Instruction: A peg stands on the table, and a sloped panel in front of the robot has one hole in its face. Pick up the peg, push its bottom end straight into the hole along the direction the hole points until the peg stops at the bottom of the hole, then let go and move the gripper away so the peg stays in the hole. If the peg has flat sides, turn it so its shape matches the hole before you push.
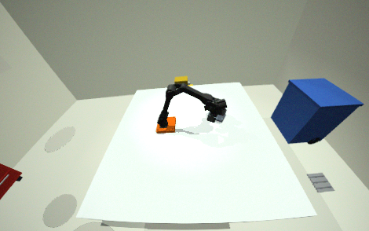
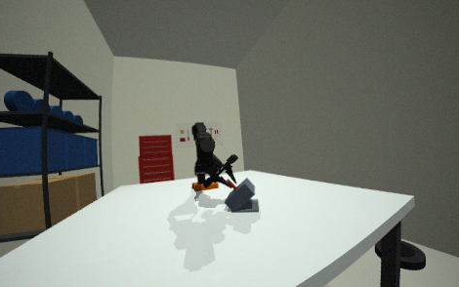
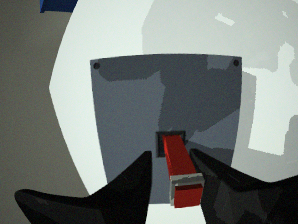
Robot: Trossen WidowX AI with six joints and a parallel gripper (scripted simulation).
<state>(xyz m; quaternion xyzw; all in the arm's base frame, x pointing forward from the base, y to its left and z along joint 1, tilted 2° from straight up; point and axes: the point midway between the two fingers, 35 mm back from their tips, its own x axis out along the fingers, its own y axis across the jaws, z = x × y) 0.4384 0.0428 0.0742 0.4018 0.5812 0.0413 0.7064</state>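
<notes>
Now: the red square-sided peg 10 mm behind my gripper tip, 10 mm to the right of it and 10 mm above it. Also, from my gripper tip: grey sloped panel (10 mm ahead, 20 mm to the left, 30 mm below).
</notes>
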